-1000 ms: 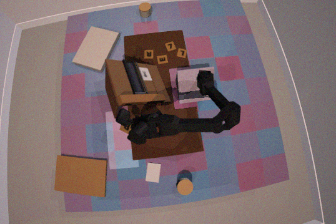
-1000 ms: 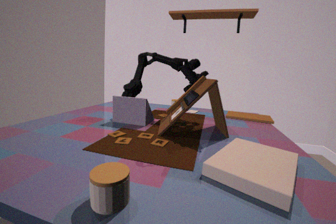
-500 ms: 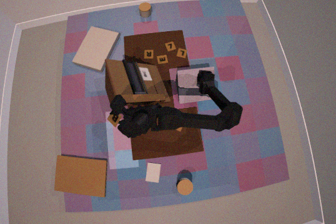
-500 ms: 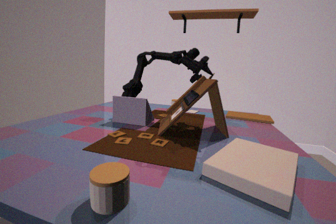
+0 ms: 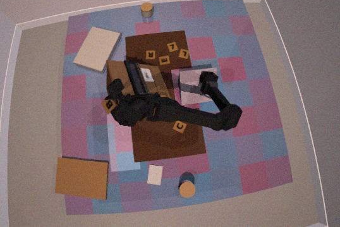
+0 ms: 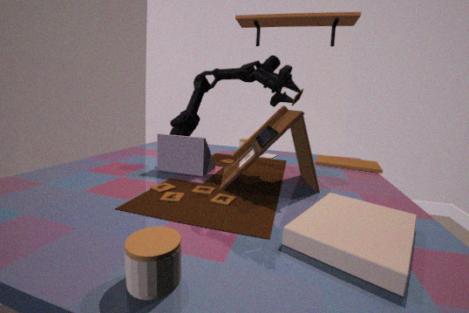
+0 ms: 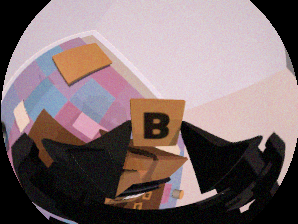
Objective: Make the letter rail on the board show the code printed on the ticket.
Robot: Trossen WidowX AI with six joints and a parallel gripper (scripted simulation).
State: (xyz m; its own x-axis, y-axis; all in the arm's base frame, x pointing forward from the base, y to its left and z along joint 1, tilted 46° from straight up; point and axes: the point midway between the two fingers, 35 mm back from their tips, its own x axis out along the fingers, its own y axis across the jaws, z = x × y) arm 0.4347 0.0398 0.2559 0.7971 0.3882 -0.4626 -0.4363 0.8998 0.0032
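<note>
My gripper tip is 120 mm past the white ticket, 220 mm to the left of it and 220 mm above it. From my gripper tip the other things lie so: brown mat (240 mm behind, 170 mm to the right, 310 mm below); then orange letter tile (right at my gripper tip); then small white card (180 mm behind, 300 mm to the left, 310 mm below).
</note>
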